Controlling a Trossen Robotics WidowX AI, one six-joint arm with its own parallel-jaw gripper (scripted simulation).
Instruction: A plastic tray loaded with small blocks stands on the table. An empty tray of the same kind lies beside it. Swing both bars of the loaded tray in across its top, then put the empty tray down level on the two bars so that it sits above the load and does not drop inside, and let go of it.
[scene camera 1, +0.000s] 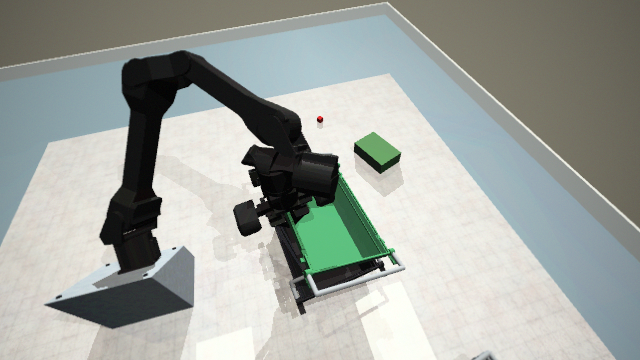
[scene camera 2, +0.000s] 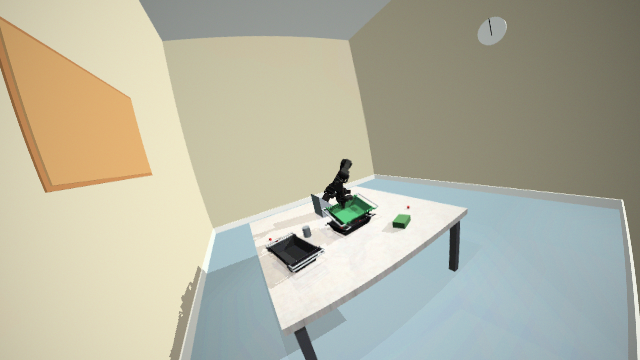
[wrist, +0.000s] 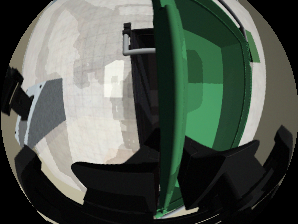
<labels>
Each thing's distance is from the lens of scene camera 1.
my gripper (scene camera 1: 291, 225): 62 cm
green tray (scene camera 1: 338, 235): 66 cm
green block (scene camera 1: 379, 154): 87 cm
The marked spots on the green tray and the green block are 32 cm apart.
</labels>
